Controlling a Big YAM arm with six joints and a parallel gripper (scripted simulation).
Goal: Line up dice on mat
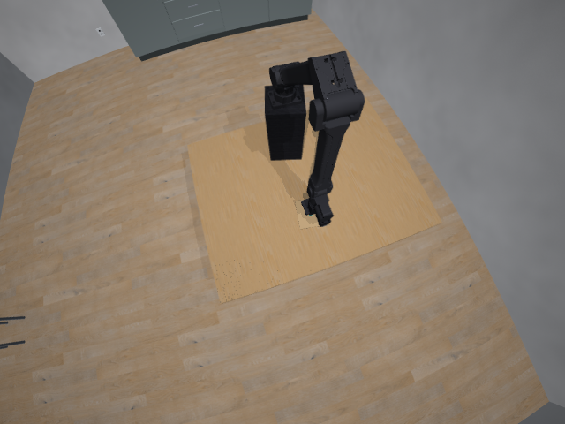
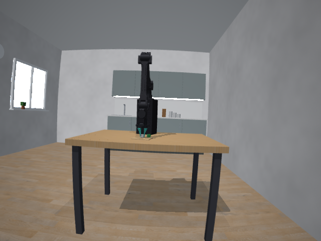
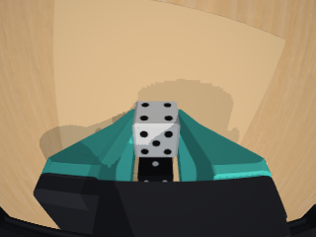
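Now: hand right at the white die. Round my hand: mat (2 cm below); green die (11 cm behind, 4 cm to the left, 1 cm below); black die (5 cm behind).
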